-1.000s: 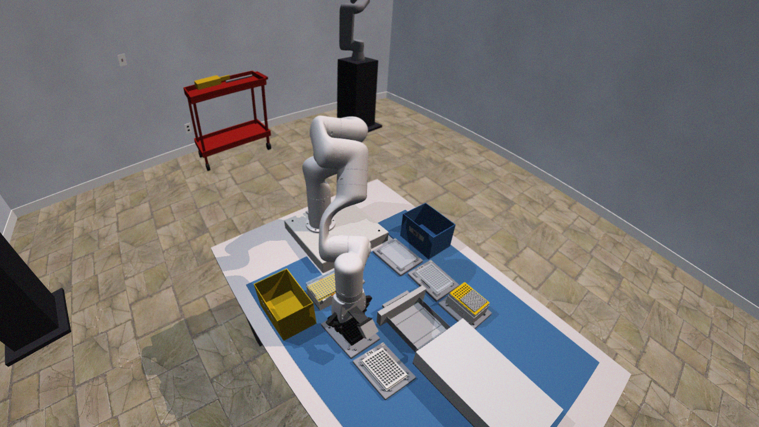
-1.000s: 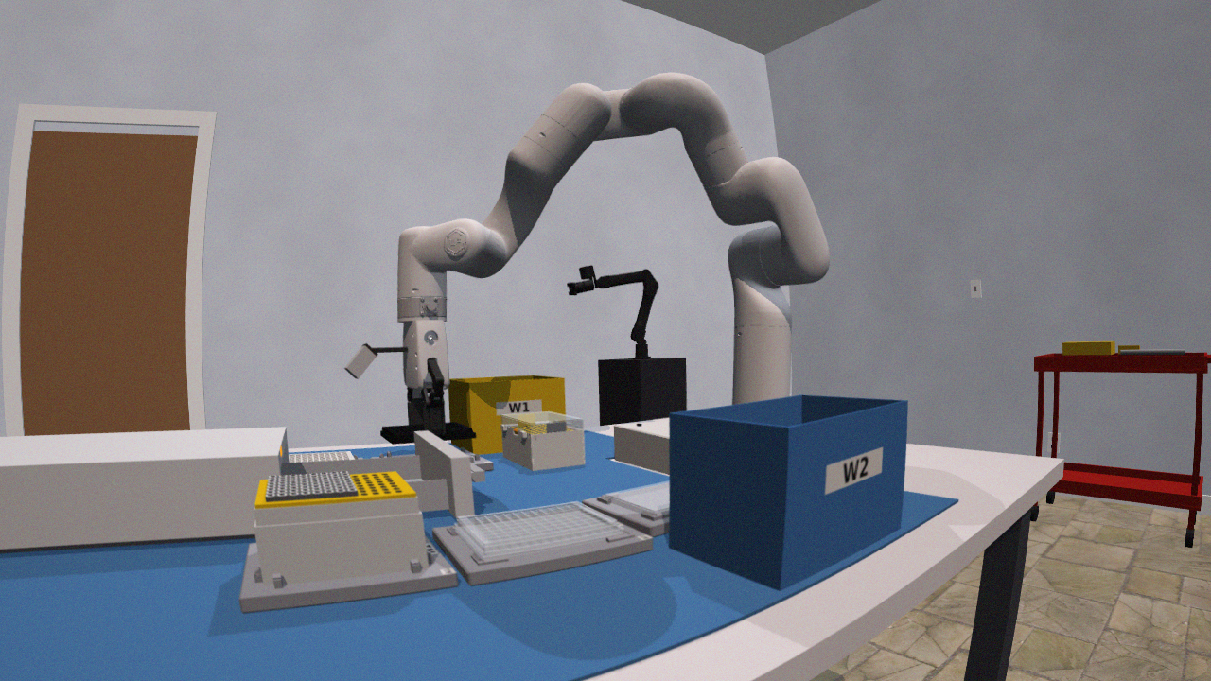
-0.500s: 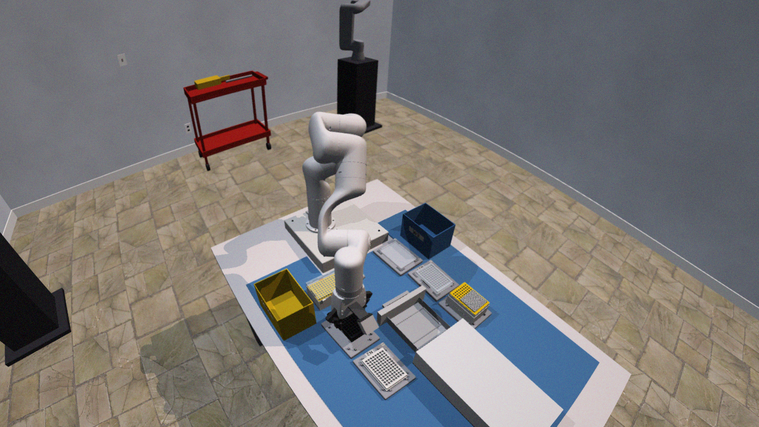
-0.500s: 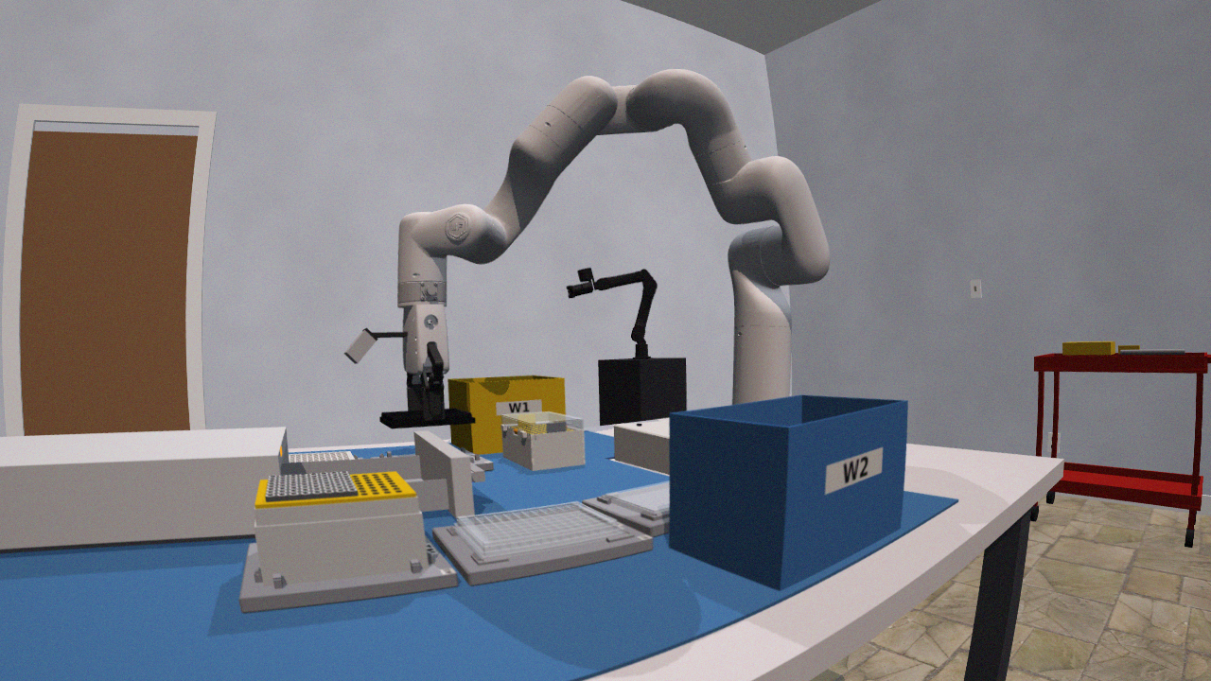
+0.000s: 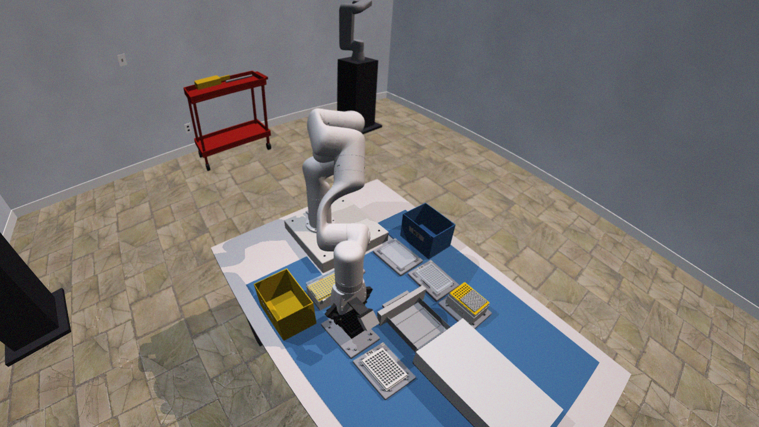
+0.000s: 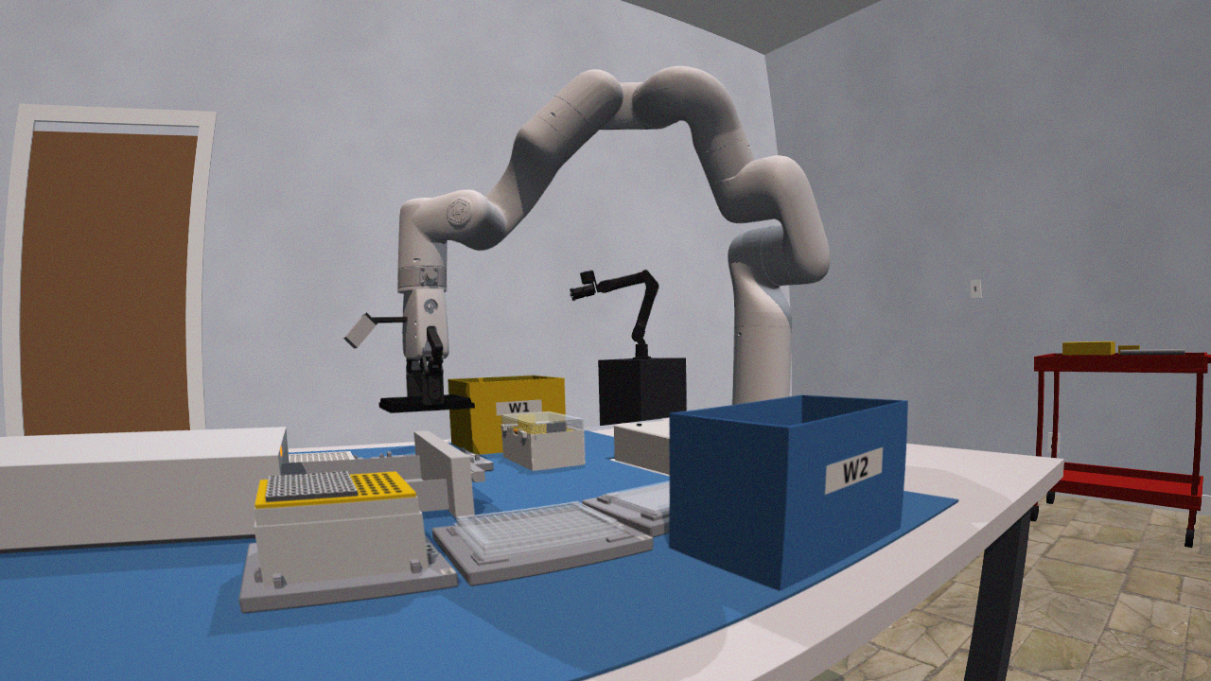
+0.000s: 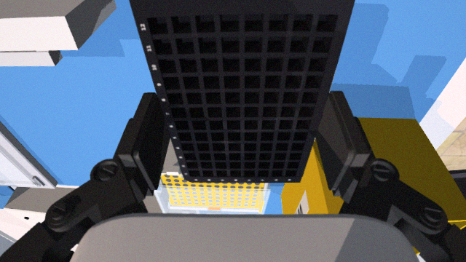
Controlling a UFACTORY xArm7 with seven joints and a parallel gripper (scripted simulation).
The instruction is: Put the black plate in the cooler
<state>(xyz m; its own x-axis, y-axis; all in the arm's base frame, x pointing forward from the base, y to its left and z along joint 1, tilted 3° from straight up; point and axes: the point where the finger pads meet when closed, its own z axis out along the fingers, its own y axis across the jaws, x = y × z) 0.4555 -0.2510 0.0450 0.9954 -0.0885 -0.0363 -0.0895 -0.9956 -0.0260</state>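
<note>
My hand is 180 mm short of the drawer, 170 mm to the right of it and 80 mm above it. Also, from my hand: black plate: 10 mm below; clear lid: 170 mm behind, 50 mm to the left, 50 mm below; nest N4: 100 mm below.
</note>
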